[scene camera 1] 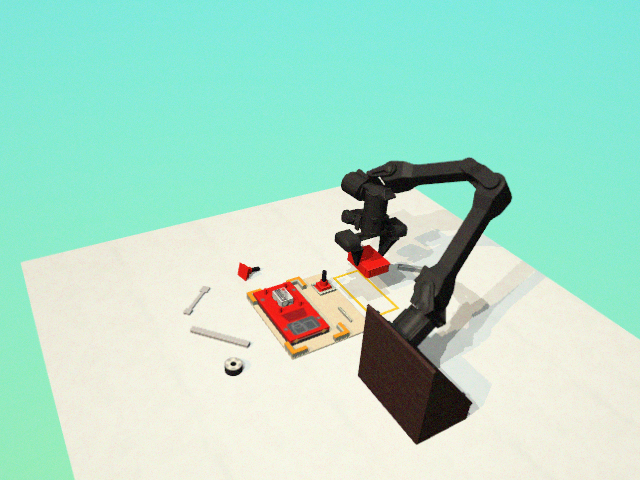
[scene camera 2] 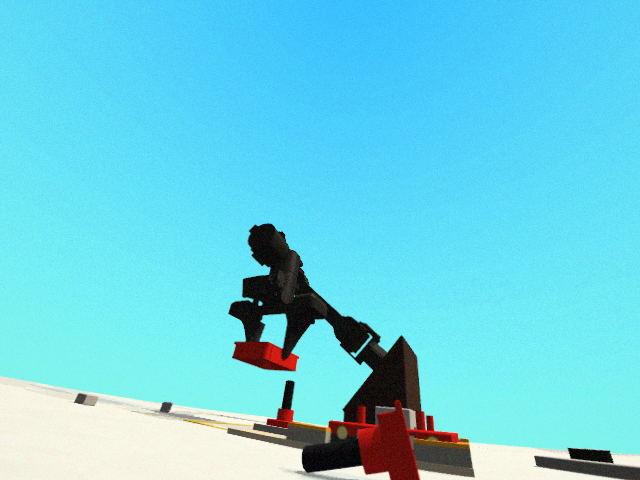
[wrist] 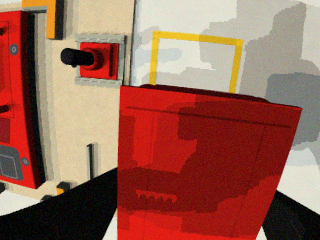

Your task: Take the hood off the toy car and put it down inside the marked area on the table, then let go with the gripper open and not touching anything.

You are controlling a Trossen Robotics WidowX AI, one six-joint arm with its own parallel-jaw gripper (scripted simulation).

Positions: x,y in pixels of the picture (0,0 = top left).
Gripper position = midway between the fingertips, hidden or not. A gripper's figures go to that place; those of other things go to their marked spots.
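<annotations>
The gripper (scene camera 1: 368,261) is 142 cm from the lens, while a hood (scene camera 1: 371,264) is 139 cm from the lens.
</annotations>
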